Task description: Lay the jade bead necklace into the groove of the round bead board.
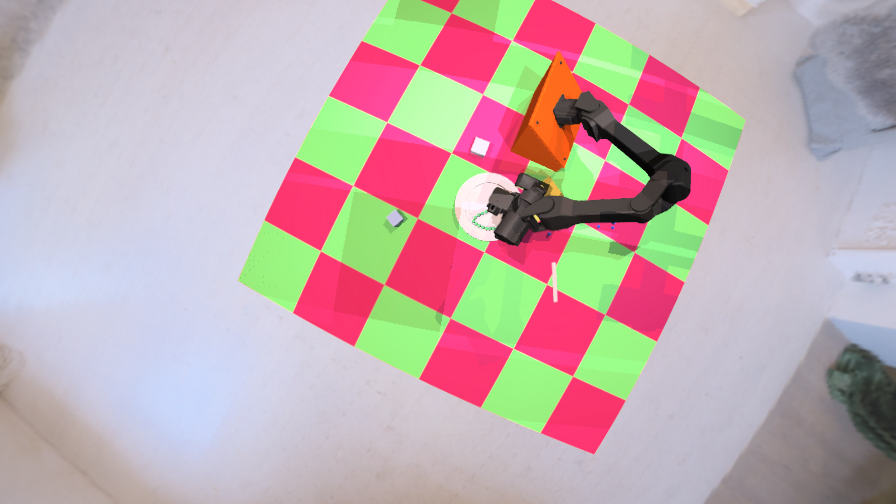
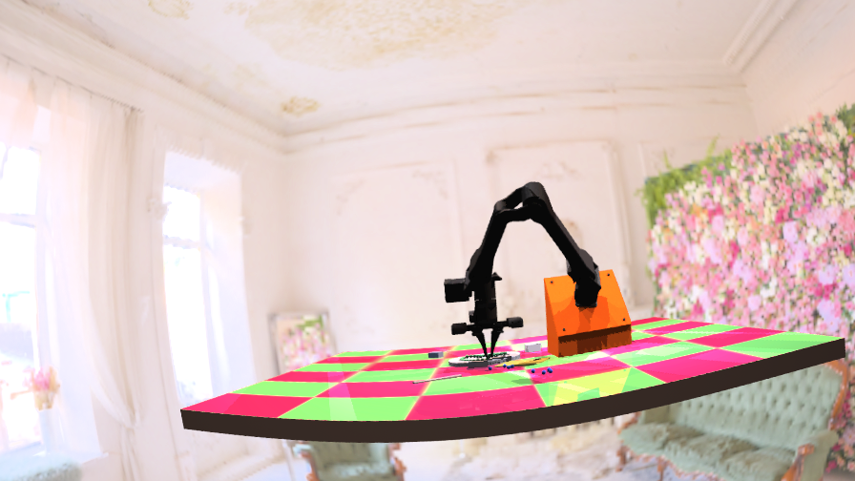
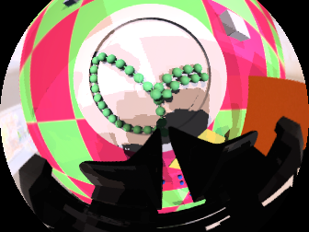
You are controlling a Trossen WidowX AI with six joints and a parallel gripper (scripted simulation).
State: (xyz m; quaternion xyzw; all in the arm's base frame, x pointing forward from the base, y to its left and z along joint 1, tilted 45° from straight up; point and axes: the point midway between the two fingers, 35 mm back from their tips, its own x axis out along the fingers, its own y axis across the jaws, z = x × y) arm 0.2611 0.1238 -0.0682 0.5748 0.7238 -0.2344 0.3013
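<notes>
The round bead board lies 2 cm ahead of my gripper tip, 6 cm to the right of it and 1 cm below it. Round my gripper tip: white cube 12 cm behind, 18 cm to the right, 1 cm below; then thin white stick 10 cm ahead, 23 cm to the left, 2 cm below; then yellow patch 9 cm behind, 6 cm to the left, 2 cm below.
</notes>
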